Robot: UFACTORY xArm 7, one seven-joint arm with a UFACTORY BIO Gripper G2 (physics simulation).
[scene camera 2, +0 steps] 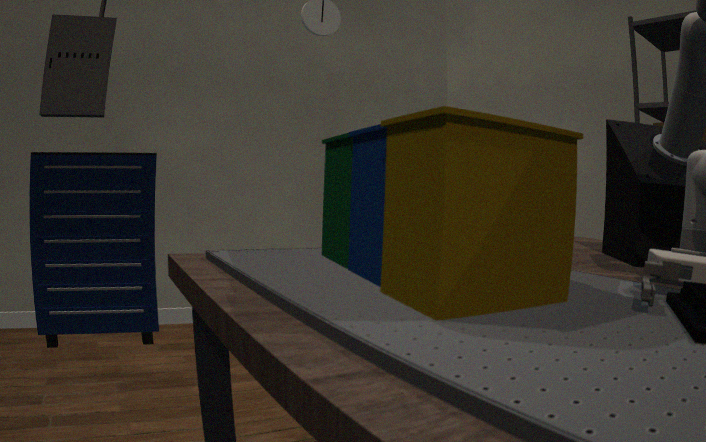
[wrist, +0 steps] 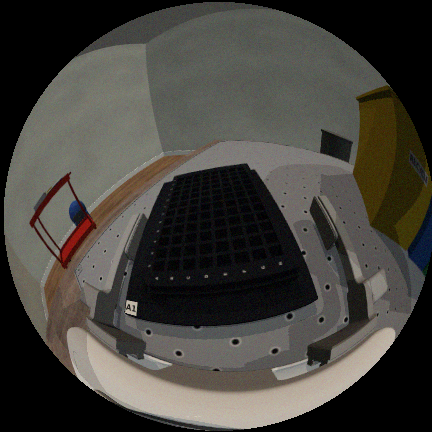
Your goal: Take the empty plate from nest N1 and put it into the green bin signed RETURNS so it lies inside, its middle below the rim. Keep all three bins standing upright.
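Places are measured from the arm's base along level axes (x up, y right, z ahead), in millimetres.
Pixels of known places: hand, its tool point: (wrist: 226,231); arm's base, origin of its link: (scene camera 2: 677,151).
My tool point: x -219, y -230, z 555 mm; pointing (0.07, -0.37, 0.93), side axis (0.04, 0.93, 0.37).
Note:
Ahead of a thing's pixels: the offset from my tool point to its middle. Level surfaces: height alone.
The empty plate @(dz +13, dx +7, dy -16 mm) (wrist: 220,225), black with a grid of open wells, sits on a black nest @(dz +12, dx -6, dy -20 mm) (wrist: 220,311) (scene camera 2: 690,312) with a white A1 tag at its near left corner in the wrist view; no N1 sign is readable. My gripper (wrist: 230,229) (scene camera 2: 647,291) is open and empty, with one finger at each side of the plate in the wrist view; whether they touch it cannot be told. The green bin @(dz +64, dx +76, dy +492 mm) (scene camera 2: 337,203) stands upright at the far end of the bin row. Its inside and RETURNS sign are hidden.
The blue bin @(dz +96, dx +76, dy +366 mm) (scene camera 2: 367,208) (wrist: 422,245) and the yellow bin @(dz +135, dx +76, dy +239 mm) (scene camera 2: 479,218) (wrist: 380,160) stand upright in the same row, yellow nearest. A grey perforated board @(dx -14 mm) (scene camera 2: 468,359) lies on the wooden table @(dx -27 mm) (scene camera 2: 250,312). A dark box (scene camera 2: 625,208) stands behind the arm.

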